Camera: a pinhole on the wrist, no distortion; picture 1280 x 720 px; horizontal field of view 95.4 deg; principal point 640.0 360.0 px. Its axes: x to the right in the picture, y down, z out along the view. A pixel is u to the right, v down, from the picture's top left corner.
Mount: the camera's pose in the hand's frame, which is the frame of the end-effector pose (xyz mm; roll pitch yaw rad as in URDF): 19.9 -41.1 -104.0 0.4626 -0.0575 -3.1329
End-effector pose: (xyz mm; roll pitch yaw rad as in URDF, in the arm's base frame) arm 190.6 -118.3 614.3 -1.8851 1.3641 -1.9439
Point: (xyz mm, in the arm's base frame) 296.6 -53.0 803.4
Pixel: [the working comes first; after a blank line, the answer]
In the camera's frame: 235.5 12.8 194.9

outside the picture
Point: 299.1 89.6 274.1
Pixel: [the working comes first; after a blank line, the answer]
In the camera's frame: -254.9 -176.4 350.8

217 67
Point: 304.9 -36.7 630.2
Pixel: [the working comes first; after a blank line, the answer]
In the camera's frame: 70.6 -18.5 241.4

810 315
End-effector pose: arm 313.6 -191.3 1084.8 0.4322 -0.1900 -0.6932
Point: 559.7 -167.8 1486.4
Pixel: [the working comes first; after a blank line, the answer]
In the camera's frame: -209.1 -147.2 488.4

391 184
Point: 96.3 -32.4 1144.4
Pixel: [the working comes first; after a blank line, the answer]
In the camera's frame: 283.5 20.3 206.9

outside the picture
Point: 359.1 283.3 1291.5
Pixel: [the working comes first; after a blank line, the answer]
In the camera's frame: 249.2 -384.8 365.3

outside the picture
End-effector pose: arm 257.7 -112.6 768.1 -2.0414 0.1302 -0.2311
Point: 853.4 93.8 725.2
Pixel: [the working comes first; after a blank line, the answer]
In the camera's frame: -489.1 313.4 314.6

outside the picture
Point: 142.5 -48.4 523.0
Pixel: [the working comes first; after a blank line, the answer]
In the camera's frame: 126.0 -119.7 335.7

859 152
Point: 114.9 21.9 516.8
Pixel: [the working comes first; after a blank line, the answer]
In the camera's frame: 171.4 -78.3 380.0

903 240
